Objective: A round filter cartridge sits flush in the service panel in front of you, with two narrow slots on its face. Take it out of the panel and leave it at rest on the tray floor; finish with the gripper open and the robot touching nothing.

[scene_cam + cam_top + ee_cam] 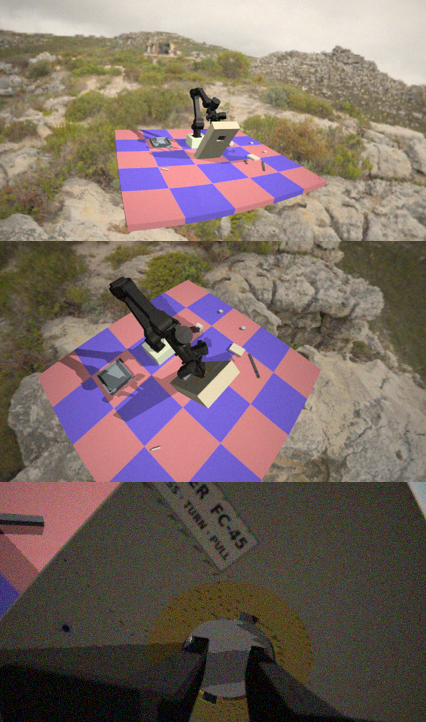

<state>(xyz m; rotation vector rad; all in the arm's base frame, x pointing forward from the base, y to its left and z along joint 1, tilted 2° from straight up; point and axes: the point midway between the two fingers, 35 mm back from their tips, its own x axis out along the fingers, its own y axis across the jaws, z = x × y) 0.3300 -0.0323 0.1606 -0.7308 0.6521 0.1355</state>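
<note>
The round grey filter cartridge is 1 cm ahead of my gripper tip and 1 cm below it. Round my gripper tip: grey flap 9 cm behind, 1 cm to the left, 9 cm below; beige block 1 cm ahead, 35 cm to the left, 22 cm below; beige service panel 4 cm behind, 8 cm below.
</note>
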